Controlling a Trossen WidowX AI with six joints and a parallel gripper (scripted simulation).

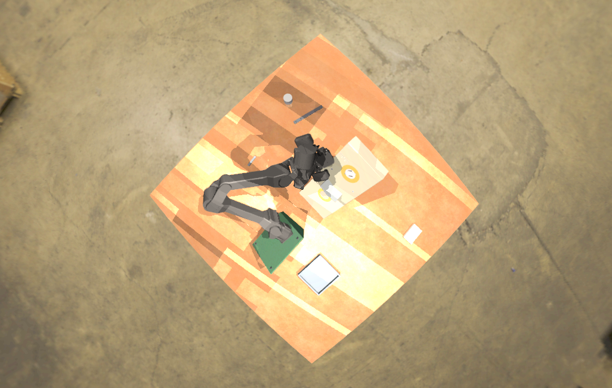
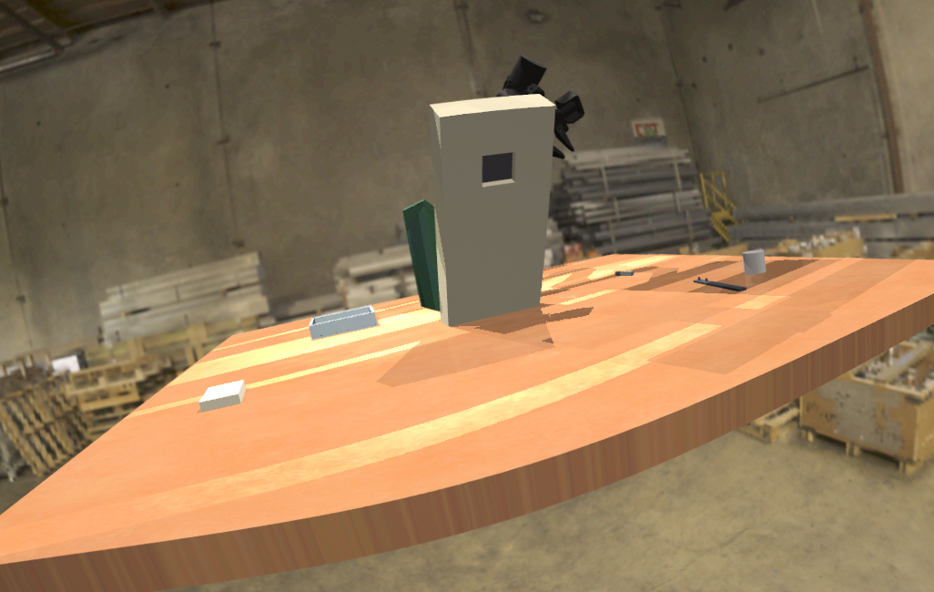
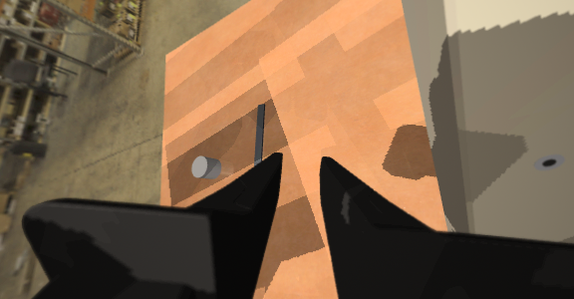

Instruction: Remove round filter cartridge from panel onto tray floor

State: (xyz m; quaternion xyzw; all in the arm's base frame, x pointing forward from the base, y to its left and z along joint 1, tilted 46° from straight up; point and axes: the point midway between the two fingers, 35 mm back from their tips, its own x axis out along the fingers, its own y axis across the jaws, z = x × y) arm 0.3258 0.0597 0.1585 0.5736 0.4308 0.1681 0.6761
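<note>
Right now the round white filter cartridge is 30 mm ahead of my gripper tip and 150 mm to the right of it. Also, from my gripper tip: white block: 110 mm ahead, 620 mm to the right, 260 mm below; tray: 380 mm behind, 440 mm to the right, 260 mm below.
</note>
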